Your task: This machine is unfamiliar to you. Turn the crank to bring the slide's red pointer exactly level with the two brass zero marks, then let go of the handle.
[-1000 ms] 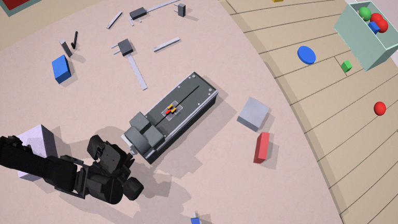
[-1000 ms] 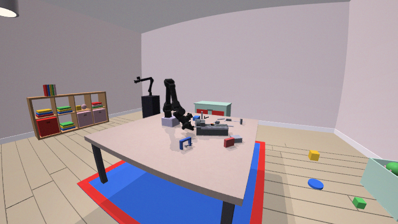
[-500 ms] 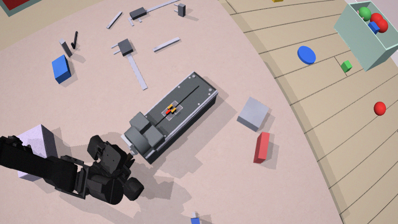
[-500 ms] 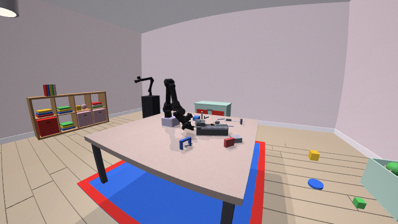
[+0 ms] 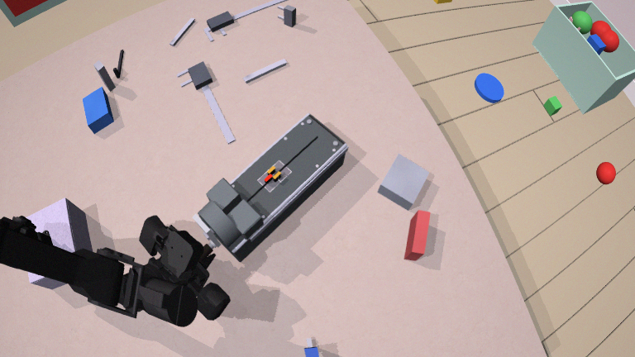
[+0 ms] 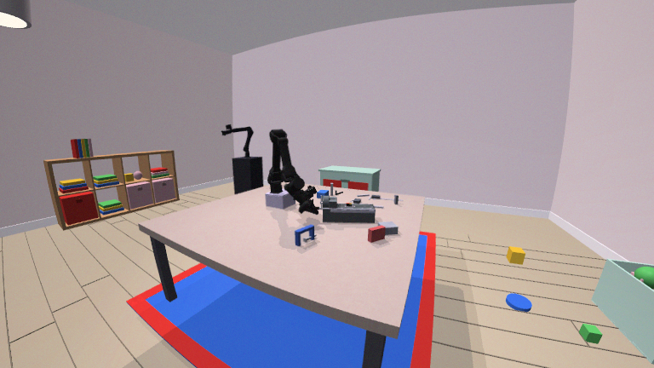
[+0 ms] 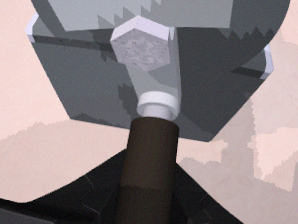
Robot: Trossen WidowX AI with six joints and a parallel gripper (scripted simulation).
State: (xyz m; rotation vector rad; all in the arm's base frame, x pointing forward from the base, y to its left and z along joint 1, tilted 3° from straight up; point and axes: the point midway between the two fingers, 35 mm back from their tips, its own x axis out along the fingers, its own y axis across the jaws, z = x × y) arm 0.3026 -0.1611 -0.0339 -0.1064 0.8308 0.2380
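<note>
Right now the dark brown crank handle is 2 cm behind my gripper tip, 1 cm to the right of it and 3 cm above it. Round my gripper tip: red pointer: 14 cm ahead, 4 cm to the left, 5 cm above; red block: 31 cm ahead, 16 cm to the right; grey block: 36 cm ahead, 6 cm to the right, 1 cm below.
</note>
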